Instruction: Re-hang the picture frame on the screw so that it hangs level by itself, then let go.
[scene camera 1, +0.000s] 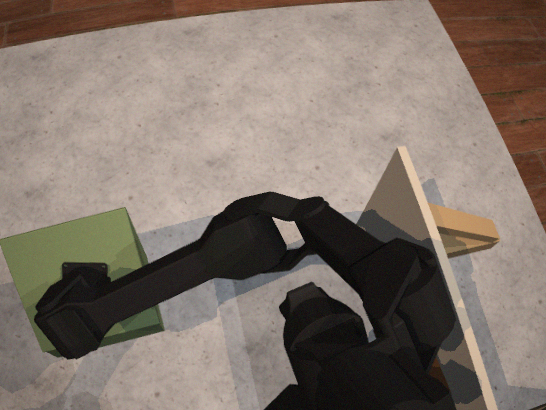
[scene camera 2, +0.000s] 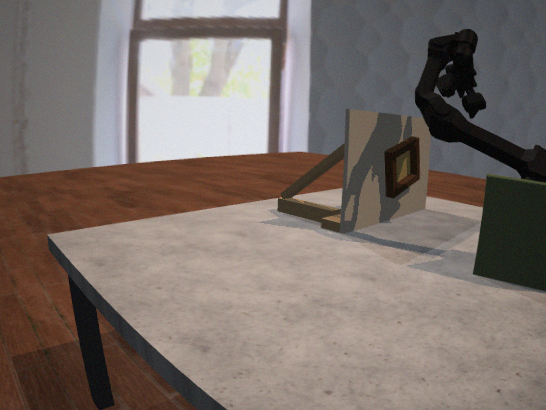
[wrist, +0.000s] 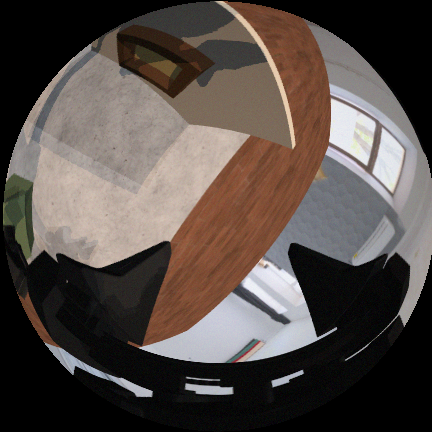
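The brown picture frame (scene camera 2: 390, 172) (wrist: 194, 70) is against the upright beige board (scene camera 2: 360, 130) (wrist: 225, 102) (scene camera 1: 395, 200). In scene view 2 it looks tilted, its right side higher than its left. In scene view 1 the arm hides most of it. The screw does not show in any view. My gripper (scene camera 2: 460, 95) (wrist: 232, 249) is open and empty. It is in the air on the frame's side of the board, higher than the frame and apart from it. In scene view 1 the arm covers the fingertips, so their place there cannot be told.
Wooden braces (scene camera 1: 465, 222) (scene camera 2: 312, 172) stand behind the board. A green block (scene camera 1: 95, 235) (scene camera 2: 515, 230) (wrist: 17, 210) stands on the grey table (scene camera 1: 200, 100) (scene camera 2: 250, 300) under the arm's base. The arm's shadow falls across the board.
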